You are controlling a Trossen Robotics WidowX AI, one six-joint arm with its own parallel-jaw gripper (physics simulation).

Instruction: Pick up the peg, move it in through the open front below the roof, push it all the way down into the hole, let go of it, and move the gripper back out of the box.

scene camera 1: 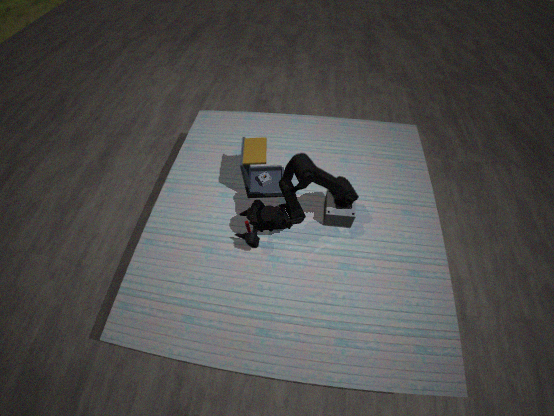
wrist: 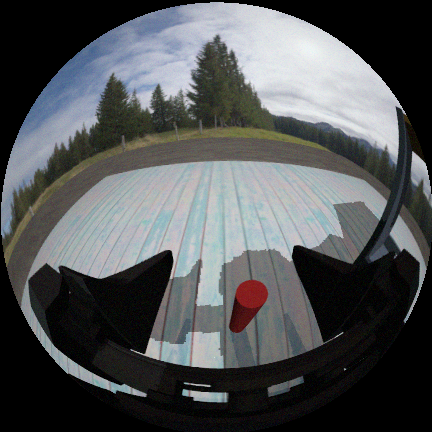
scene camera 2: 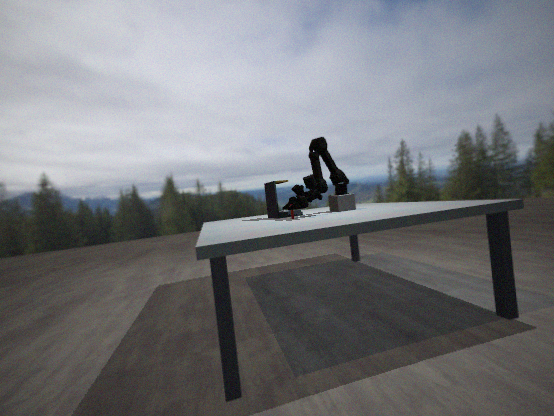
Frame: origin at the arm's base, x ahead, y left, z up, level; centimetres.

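Seen in the pictures: gripper, fingertip midpoint: (scene camera 1: 237,224) (wrist: 234,255) (scene camera 2: 284,209); arm's base at its link origin: (scene camera 1: 343,201) (scene camera 2: 341,194).
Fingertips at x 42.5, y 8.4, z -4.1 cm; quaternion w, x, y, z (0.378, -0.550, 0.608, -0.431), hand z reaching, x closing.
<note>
Pixels of each thing's middle, then the offset from my fingertips to it. "*": a spot on its surface instead. Level surfaces: height alone.
- red peg at the middle of its body: (wrist: 241,315) (scene camera 1: 247,226) (scene camera 2: 292,211) dx -4.0, dy +0.0, dz -1.7 cm
- dark box at the middle of its body: (scene camera 1: 264,167) (scene camera 2: 283,199) dx -10.1, dy -25.0, dz +5.5 cm
- yellow roof at a spot on its surface: (scene camera 1: 255,151) * dx -7.4, dy -23.9, dz +16.7 cm
- light block at the middle of its body: (scene camera 1: 264,178) dx -9.3, dy -25.9, dz -3.3 cm
- table at its surface level: dz -5.7 cm
The red peg (scene camera 1: 248,226) (scene camera 2: 293,214) (wrist: 251,295) stands upright on the table. My gripper (scene camera 1: 238,226) (scene camera 2: 287,206) (wrist: 234,255) is open and low over the table. Its fingers are spread on either side of the peg, which is a little nearer the right finger in the wrist view and is not gripped. The dark box (scene camera 1: 274,189) (scene camera 2: 271,200) (wrist: 395,200) stands beside the gripper, with a yellow roof (scene camera 1: 255,151) (scene camera 2: 282,181) over part of it. A light block (scene camera 1: 264,177) sits on the box floor; its hole is too small to make out clearly.
The arm's grey base block (scene camera 1: 340,219) (scene camera 2: 342,202) stands to the right on the table (scene camera 1: 300,310) (scene camera 2: 350,222) (wrist: 185,200). The box's tall wall rises at the right edge of the wrist view, close to the right finger. Arm shadows lie around the peg.
</note>
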